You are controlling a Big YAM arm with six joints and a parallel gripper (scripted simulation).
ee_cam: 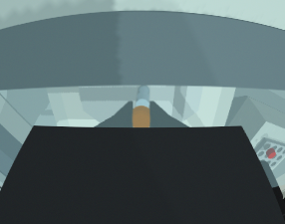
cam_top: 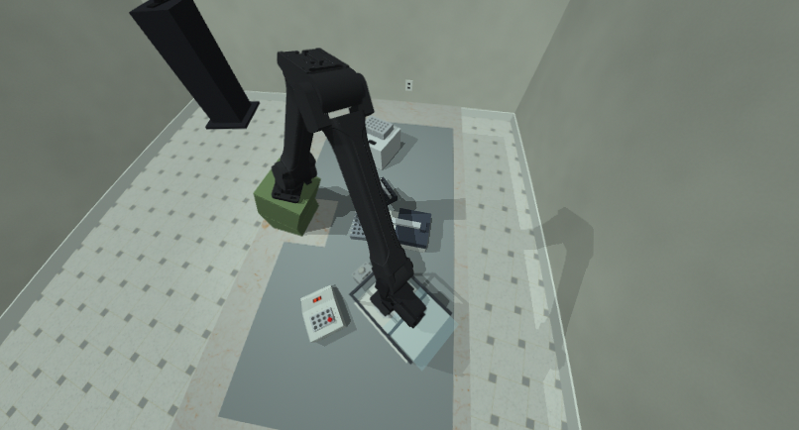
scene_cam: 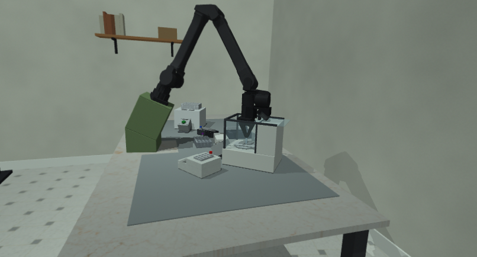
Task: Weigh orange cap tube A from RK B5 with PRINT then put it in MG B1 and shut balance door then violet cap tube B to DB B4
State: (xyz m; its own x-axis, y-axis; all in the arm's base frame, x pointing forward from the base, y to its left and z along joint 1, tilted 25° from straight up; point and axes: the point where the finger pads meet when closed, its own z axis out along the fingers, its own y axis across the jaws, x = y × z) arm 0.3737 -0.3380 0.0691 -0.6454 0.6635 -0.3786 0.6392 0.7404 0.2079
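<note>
Now: hand 50 mm above the balance pan. The rest, counted from my hand: balance door 60 mm ahead, 60 mm to the right, 90 mm above; then red-capped tube 190 mm behind, 60 mm to the right, 60 mm below; then dry block DB 240 mm behind, 30 mm to the right, 90 mm below.
</note>
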